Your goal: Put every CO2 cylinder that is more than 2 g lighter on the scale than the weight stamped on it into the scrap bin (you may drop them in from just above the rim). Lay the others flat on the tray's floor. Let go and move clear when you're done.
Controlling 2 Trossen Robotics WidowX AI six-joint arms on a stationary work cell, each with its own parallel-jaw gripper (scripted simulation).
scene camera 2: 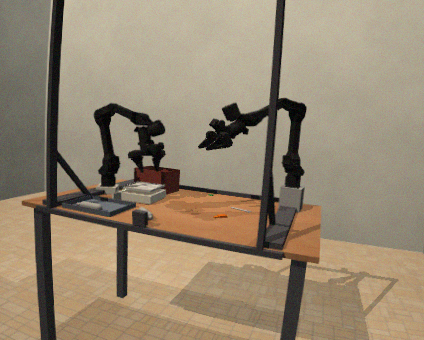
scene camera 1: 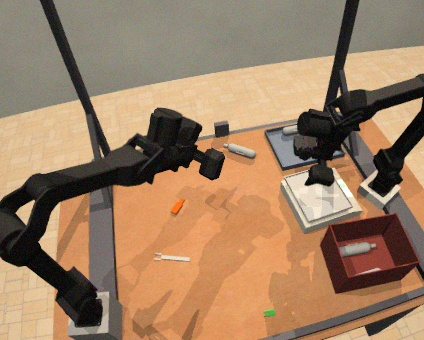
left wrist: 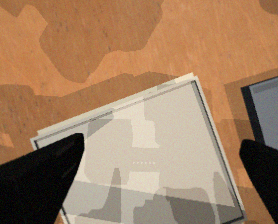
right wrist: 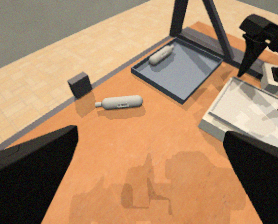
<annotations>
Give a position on a blue-grey tray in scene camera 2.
109,205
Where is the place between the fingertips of the right gripper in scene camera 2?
At 202,148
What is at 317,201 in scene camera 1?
A scale plate.
</annotations>
